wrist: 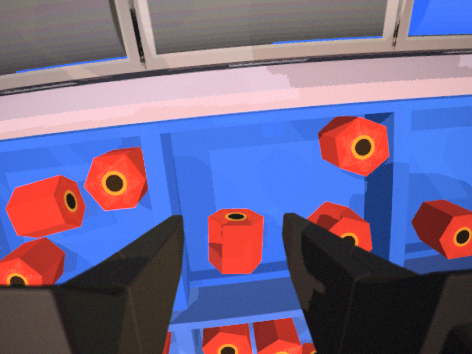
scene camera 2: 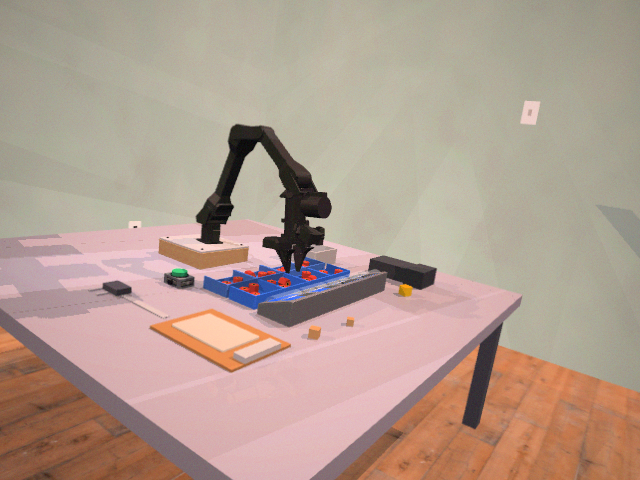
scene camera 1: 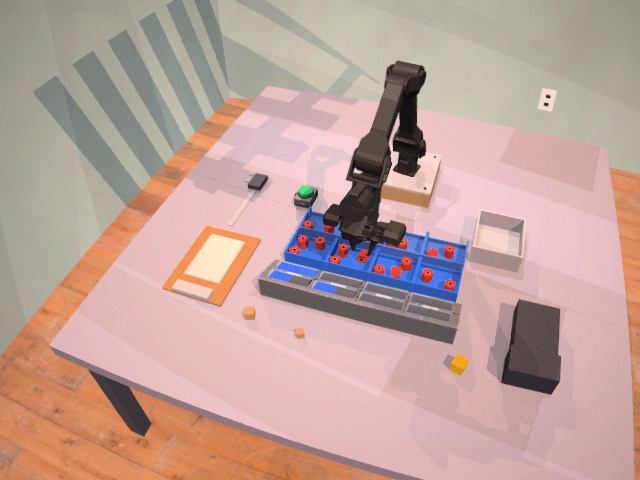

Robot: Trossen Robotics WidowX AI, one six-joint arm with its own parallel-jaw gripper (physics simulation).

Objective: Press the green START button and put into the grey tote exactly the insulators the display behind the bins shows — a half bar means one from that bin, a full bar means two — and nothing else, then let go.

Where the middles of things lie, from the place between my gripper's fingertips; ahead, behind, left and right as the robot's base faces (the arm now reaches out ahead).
Labels:
Right now my hand is 28 cm to the right of the grey tote (scene camera 1: pixel 498 241), 24 cm past it and 3 cm above it. Round my hand: dark box (scene camera 1: pixel 532 362) (45 cm to the left, 5 cm ahead, 3 cm below).

